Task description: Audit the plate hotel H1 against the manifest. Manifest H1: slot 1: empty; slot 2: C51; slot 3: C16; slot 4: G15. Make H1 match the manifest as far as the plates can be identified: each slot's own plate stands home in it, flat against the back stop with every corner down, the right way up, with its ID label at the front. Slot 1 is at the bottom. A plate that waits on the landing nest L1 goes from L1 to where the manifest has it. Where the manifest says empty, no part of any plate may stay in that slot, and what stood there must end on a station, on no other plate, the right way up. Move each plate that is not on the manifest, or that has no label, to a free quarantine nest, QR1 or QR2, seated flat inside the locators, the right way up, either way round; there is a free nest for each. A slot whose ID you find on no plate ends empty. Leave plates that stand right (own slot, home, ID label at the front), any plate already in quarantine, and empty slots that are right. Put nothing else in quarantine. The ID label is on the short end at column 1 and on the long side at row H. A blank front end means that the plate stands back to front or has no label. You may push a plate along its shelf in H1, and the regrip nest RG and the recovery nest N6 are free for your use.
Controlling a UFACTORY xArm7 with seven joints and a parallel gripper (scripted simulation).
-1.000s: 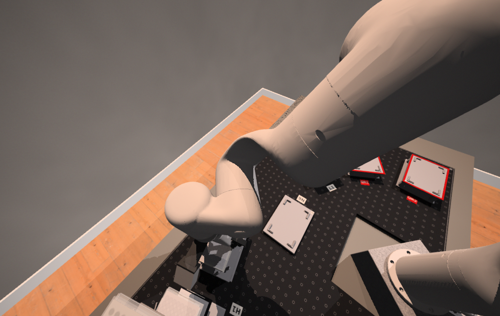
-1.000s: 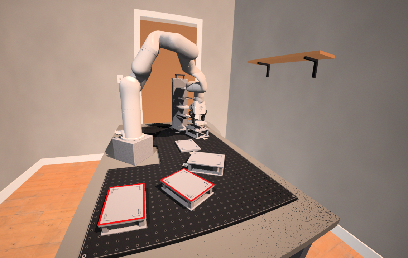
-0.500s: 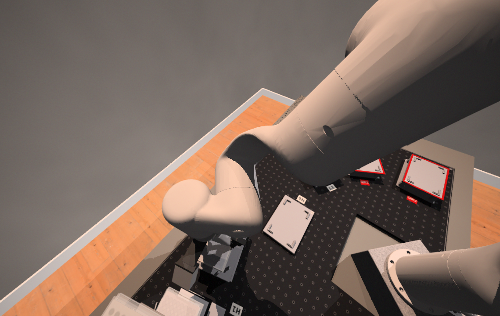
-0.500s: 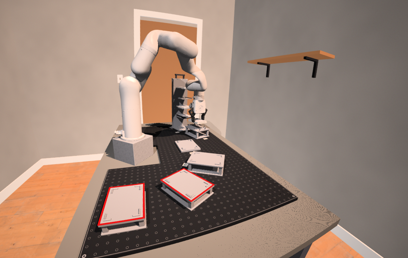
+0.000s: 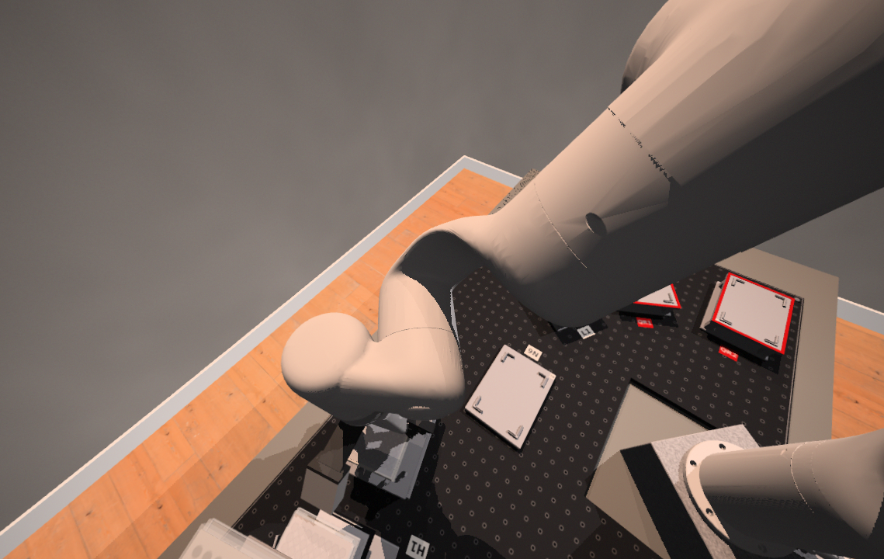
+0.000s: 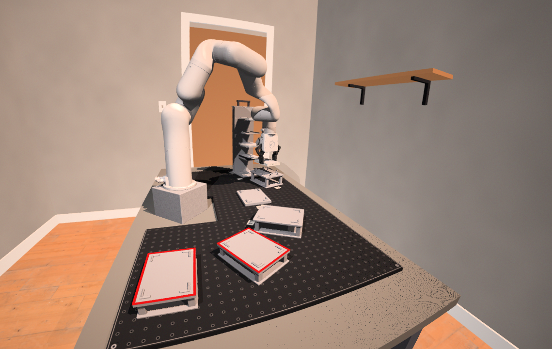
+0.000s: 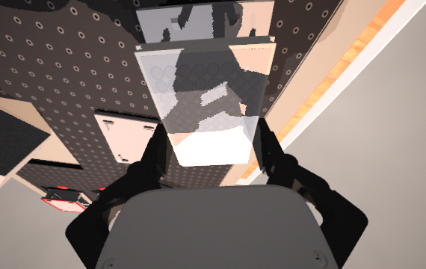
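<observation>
Now: the regrip nest RG 1 cm to the left of my hand and 8 cm below it. Round my hand: white well plate: 1 cm to the left, 1 cm below; RG label: 3 cm ahead, 9 cm to the right, 13 cm below; dark plate: 6 cm behind, 19 cm to the left, 2 cm below.
</observation>
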